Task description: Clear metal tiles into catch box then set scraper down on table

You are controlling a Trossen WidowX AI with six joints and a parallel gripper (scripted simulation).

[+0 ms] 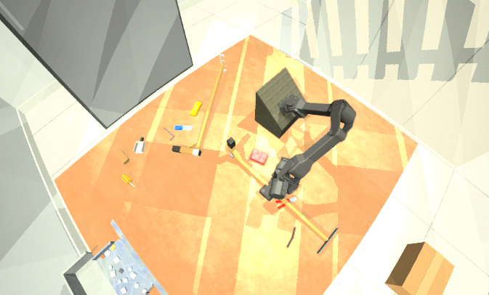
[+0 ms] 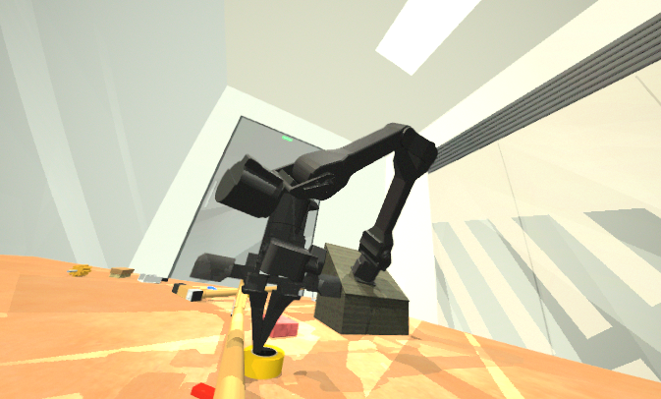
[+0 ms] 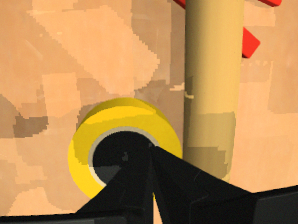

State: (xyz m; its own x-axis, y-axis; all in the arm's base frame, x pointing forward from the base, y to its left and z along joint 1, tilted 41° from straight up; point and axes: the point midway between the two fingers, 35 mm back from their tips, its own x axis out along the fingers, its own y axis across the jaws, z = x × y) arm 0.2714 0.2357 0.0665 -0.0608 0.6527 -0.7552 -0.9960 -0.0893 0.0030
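The long scraper is 5 cm above my gripper tip, 2 cm to the left of it and 2 cm ahead of it. From my gripper tip the other things lie so: red clip: 8 cm to the left, 1 cm below, 1 cm ahead; then red block: 16 cm to the right, 5 cm behind, 1 cm below; then yellow tape roll: 1 cm below, 1 cm behind.
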